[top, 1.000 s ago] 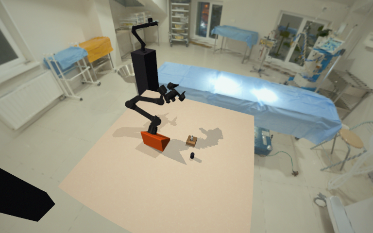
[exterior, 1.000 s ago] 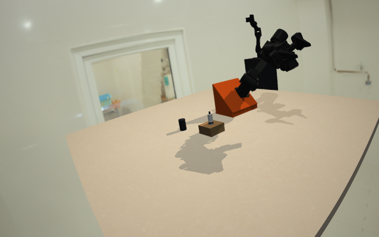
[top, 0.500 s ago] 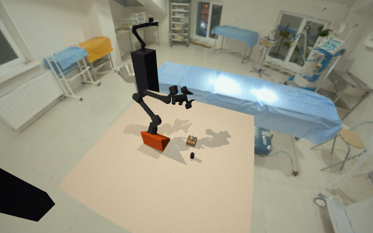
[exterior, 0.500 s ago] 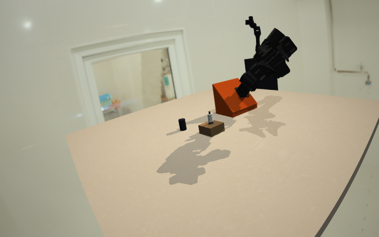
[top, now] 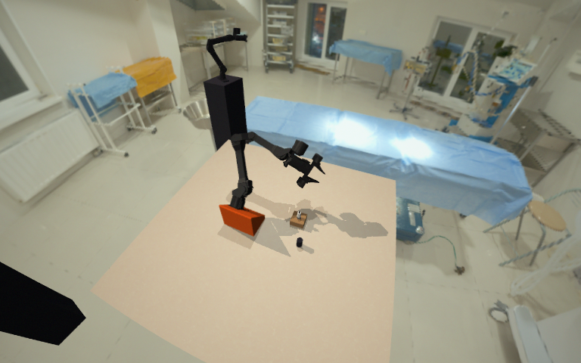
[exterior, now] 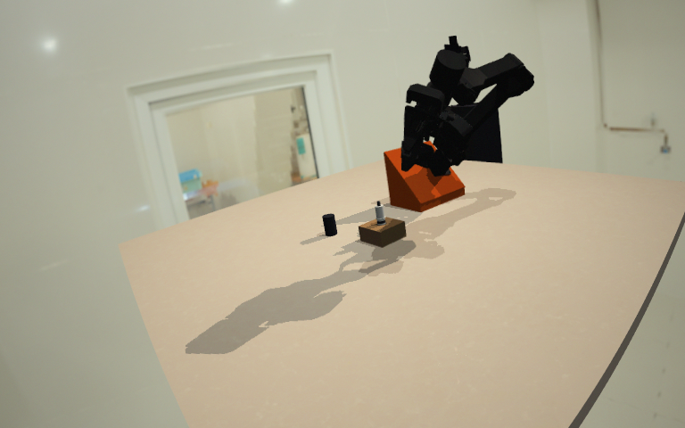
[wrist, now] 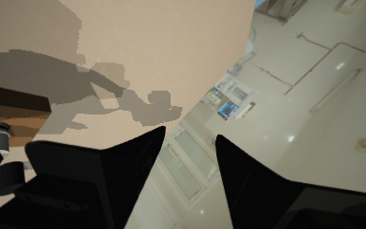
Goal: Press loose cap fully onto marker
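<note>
The black cap is 30 cm to the right of my gripper tip, 18 cm below it and 3 cm ahead of it. Round my gripper tip: brown holder block: 18 cm below, 17 cm to the right, 4 cm behind.
</note>
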